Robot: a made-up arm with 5 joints.
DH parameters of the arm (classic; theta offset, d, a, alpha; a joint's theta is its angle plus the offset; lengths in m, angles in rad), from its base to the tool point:
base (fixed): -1.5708 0.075 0 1.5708
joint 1: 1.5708 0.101 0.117 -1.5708
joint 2: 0 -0.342 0.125 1.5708
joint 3: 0 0.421 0.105 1.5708
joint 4: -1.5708 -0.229 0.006 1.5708
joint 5: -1.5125 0 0.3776 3.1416
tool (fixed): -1.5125 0.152 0 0
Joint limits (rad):
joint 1: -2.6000..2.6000
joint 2: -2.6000..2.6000
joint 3: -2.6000..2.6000
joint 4: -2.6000..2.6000
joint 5: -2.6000..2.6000
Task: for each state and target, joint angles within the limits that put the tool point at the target. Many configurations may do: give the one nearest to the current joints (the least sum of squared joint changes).
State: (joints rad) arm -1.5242 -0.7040 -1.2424 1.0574 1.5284
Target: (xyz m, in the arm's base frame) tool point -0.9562 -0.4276 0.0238
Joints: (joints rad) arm -1.0416 -0.7402 -0.5861 1.3042 1.0110
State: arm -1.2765 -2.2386 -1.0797 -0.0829 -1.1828
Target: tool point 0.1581 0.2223 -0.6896
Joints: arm -0.5840 -2.3205 -0.8618 0.3945 -1.4831
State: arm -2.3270 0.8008 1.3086 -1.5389 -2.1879
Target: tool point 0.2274 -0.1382 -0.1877
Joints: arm -2.4717 1.6146 0.9545 -1.8643 -2.2590
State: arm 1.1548 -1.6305 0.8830 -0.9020 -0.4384
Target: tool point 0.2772 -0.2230 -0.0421
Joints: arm 1.3553 -1.5568 1.3134 -0.9006 -0.3011
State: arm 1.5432 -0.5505 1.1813 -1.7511 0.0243
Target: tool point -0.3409 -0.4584 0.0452
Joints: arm 1.0265 -0.2388 1.2095 -2.1170 0.2683
